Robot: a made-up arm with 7 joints.
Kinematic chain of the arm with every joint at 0, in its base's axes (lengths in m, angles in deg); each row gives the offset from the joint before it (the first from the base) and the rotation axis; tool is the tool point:
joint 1: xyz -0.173 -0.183 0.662 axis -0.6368 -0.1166 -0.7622
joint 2: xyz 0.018 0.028 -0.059 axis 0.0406 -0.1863 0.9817
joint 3: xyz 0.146 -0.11 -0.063 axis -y
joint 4: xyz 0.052 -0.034 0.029 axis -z
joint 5: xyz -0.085 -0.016 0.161 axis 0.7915 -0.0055 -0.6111
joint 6: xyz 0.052 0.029 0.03 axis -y
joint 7: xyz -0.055 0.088 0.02 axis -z
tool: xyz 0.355 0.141 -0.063
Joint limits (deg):
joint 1: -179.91..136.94
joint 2: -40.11..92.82
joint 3: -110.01..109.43
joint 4: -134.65..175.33
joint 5: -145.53..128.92
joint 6: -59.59..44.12
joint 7: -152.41..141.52
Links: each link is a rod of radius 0.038 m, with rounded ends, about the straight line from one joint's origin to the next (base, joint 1, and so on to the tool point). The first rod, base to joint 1, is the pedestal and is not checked.
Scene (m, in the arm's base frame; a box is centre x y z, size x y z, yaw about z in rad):
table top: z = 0
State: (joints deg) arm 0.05 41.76 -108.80 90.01 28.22 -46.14 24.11
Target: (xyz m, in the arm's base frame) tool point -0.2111 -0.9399 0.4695
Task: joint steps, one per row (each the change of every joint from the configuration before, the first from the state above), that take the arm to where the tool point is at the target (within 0.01 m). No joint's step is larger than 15 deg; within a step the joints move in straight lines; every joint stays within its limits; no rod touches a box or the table.
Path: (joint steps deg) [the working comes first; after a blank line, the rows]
Joints at the target: 49.52 -7.99 -110.01 98.26 45.71 -40.09 -43.18
Straight joint move there: clear.

1: 9.89 -9.95 -0.24 1.65 3.50 1.21 -13.46
2: 9.90 -9.95 -0.24 1.65 3.50 1.21 -13.46
3: 9.89 -9.95 -0.25 1.65 3.49 1.21 -13.45
4: 9.90 -9.95 -0.24 1.65 3.50 1.21 -13.46
5: 9.89 -9.95 -0.24 1.65 3.50 1.21 -13.46

